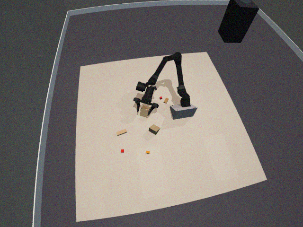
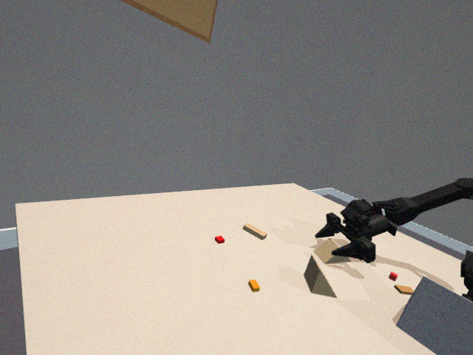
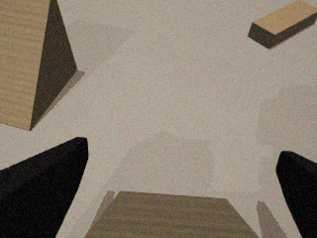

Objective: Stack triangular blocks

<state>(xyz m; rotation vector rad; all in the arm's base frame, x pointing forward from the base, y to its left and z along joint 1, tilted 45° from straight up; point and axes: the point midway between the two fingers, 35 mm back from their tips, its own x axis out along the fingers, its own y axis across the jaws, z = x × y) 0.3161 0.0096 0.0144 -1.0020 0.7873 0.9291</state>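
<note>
Now: the red cube 16 cm behind my gripper tip, 15 cm to the right of it and 4 cm below it. The rest, counted from my gripper tip: small tan piece: 20 cm behind, 13 cm to the right, 4 cm below; orange piece: 28 cm to the left, 4 cm below, 1 cm behind; flat tan bar: 17 cm ahead, 12 cm to the left, 4 cm below.
</note>
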